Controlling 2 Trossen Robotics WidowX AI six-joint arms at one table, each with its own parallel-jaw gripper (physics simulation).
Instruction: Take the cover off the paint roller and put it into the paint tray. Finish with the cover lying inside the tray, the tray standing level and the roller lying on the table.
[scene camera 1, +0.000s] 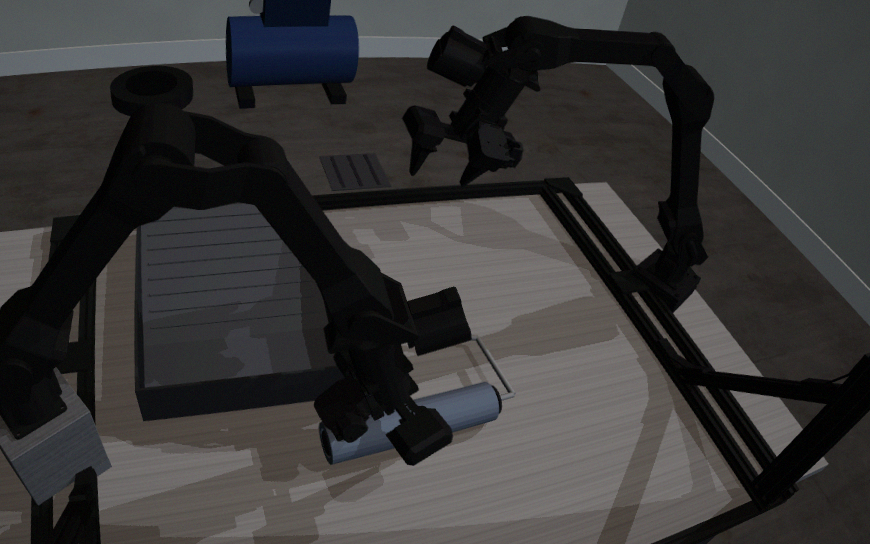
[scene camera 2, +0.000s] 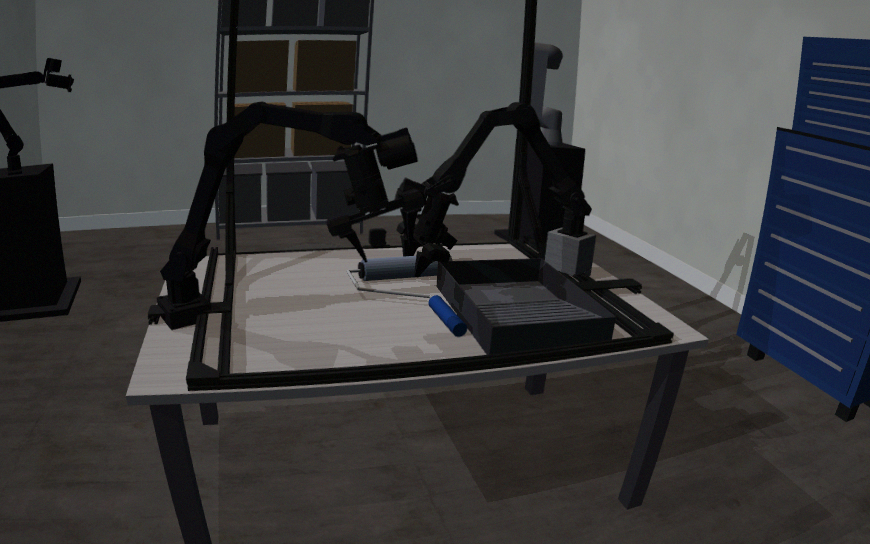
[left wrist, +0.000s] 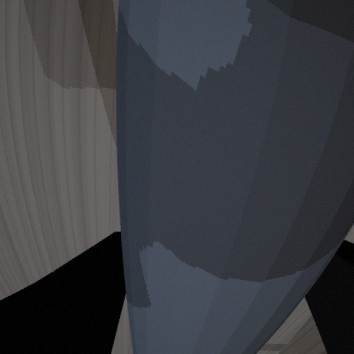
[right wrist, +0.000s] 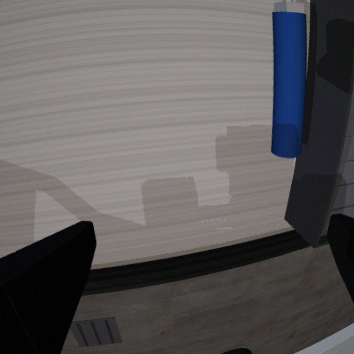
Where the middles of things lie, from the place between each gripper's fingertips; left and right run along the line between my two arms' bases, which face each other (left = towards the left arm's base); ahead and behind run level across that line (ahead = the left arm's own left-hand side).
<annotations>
I see my left gripper 1 cm to the left of the grey-blue roller cover (scene camera 1: 469, 406) and 1 cm below it. Also, from my left hand: dark paint tray (scene camera 1: 226, 318): 29 cm ahead, 14 cm to the left, 2 cm above.
Right now the dark paint tray is 320 mm to the left of my right hand and 140 mm below it. Round my right hand: grey-blue roller cover (300 mm behind, 170 mm to the left, 140 mm below).
</annotations>
